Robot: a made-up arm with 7 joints. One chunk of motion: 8 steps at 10 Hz.
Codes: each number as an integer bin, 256 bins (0 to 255) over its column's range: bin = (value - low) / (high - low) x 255, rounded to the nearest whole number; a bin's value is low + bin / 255 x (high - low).
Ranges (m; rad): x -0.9..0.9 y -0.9..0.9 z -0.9..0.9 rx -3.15..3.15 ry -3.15..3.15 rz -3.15..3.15
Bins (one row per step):
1: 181 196 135 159 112 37
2: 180 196 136 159 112 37
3: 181 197 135 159 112 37
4: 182 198 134 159 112 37
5: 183 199 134 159 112 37
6: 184 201 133 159 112 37
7: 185 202 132 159 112 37
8: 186 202 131 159 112 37
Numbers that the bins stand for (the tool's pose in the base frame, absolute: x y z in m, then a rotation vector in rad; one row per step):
1: 0.3776 0.4835 0.0529 0.7782 -0.3829 -2.2359
2: 0.3706 0.4835 0.0600 0.7782 -0.3829 -2.2359
3: 0.3776 0.4906 0.0529 0.7782 -0.3829 -2.2359
4: 0.3847 0.4976 0.0459 0.7782 -0.3829 -2.2359
5: 0.3918 0.5047 0.0459 0.7782 -0.3829 -2.2359
6: 0.3988 0.5188 0.0388 0.7782 -0.3829 -2.2359
7: 0.4059 0.5259 0.0318 0.7782 -0.3829 -2.2359
8: 0.4129 0.5259 0.0247 0.7782 -0.3829 -2.2359

